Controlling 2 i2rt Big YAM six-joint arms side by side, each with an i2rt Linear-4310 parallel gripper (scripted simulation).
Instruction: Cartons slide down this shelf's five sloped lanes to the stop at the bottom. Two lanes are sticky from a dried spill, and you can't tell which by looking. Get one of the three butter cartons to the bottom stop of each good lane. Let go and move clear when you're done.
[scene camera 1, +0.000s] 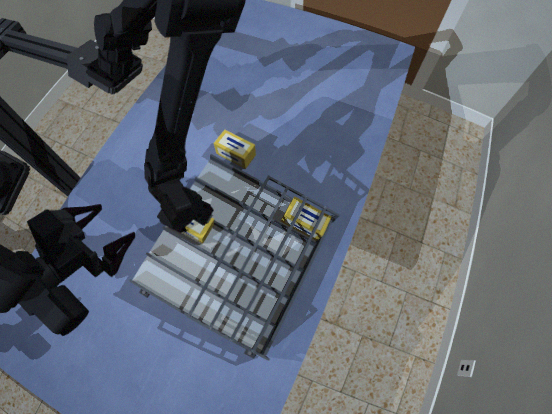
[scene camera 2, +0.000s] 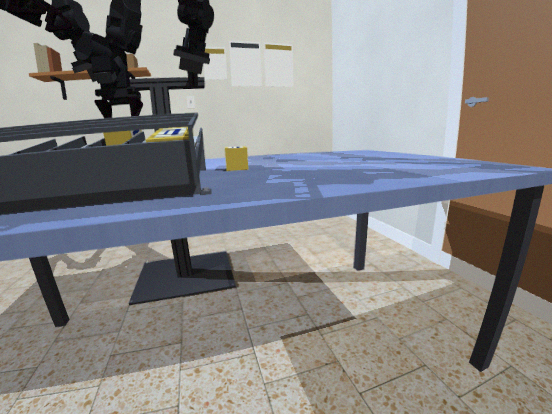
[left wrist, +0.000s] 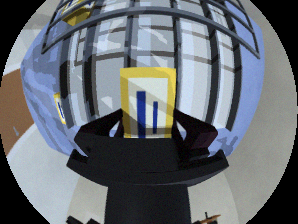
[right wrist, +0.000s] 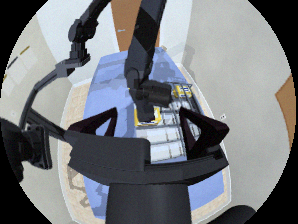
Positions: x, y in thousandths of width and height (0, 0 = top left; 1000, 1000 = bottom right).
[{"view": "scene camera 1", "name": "right gripper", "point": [213, 533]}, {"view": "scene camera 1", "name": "butter carton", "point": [561, 521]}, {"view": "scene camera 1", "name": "butter carton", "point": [414, 351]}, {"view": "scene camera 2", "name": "left gripper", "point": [222, 310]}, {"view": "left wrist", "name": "left gripper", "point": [495, 493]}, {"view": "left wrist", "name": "butter carton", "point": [495, 417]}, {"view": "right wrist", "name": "right gripper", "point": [498, 493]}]
